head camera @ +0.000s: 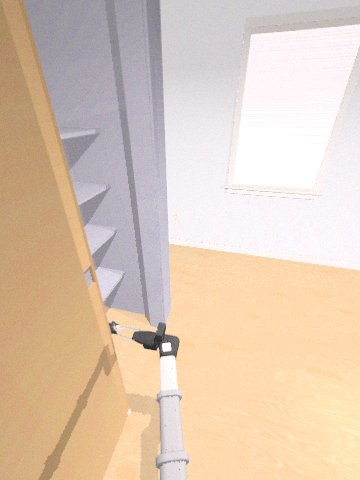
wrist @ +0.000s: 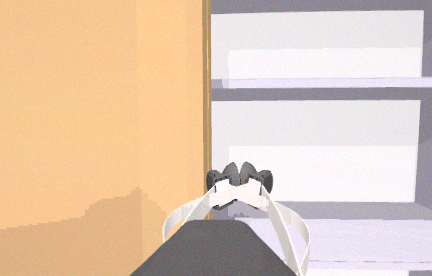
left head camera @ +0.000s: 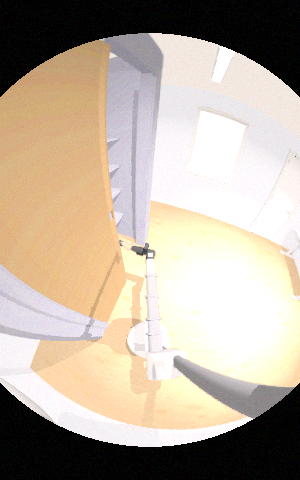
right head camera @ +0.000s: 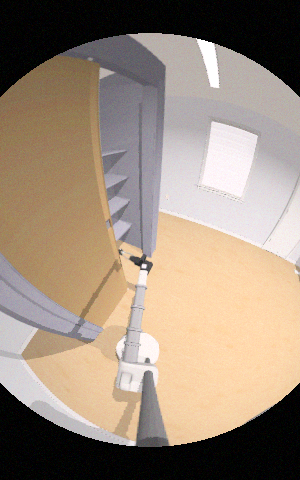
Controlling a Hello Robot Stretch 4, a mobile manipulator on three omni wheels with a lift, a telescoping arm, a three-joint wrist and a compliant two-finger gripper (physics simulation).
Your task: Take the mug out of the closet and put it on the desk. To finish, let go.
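Pixels of known places: gripper, fingertip midpoint: (wrist: 239,176); robot's base, origin of the base link: (right head camera: 138,349).
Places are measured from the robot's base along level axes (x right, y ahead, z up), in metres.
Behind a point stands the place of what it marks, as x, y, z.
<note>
The closet (head camera: 156,210) @(-0.007, 1.287, 1.014) (left head camera: 145,150) @(-0.029, 1.291, 1.306) (right head camera: 151,150) @(-0.022, 1.288, 1.416) stands partly open behind a wooden sliding door (head camera: 45,225) @(-0.280, 0.630, 1.269) (left head camera: 55,175) @(-0.345, 0.463, 1.407) (right head camera: 50,165) @(-0.335, 0.490, 1.483) (wrist: 90,100) @(-0.268, 0.660, 0.748). Pale shelves show past the door's edge, one of them a shelf (wrist: 325,83) @(-0.451, 1.058, 0.800) in the wrist view. The shelf parts in view bear no mug; the door hides the rest. My gripper (head camera: 114,328) (left head camera: 120,243) @(-0.260, 0.794, 0.674) (right head camera: 120,251) @(-0.260, 0.794, 0.674) (wrist: 239,176) @(-0.260, 0.794, 0.674) is shut, its fingertips close together with nothing visible between them. It is at the door's vertical edge, in front of the opening; contact is unclear. No mug or identifiable desk shows.
A lilac frame post (left head camera: 45,312) @(-0.464, 0.117, 1.043) (right head camera: 45,305) @(-0.443, 0.130, 0.967) stands at the door's near side. A window (head camera: 290,110) @(1.178, 2.190, 1.484) (left head camera: 219,145) @(1.198, 2.184, 1.450) (right head camera: 230,160) @(1.183, 2.188, 1.390) is in the far wall. A white door (left head camera: 280,195) @(2.658, 1.599, 1.113) and a partly cut-off pale object (left head camera: 292,247) @(4.101, 1.044, 0.107) are at the right of the left head view.
</note>
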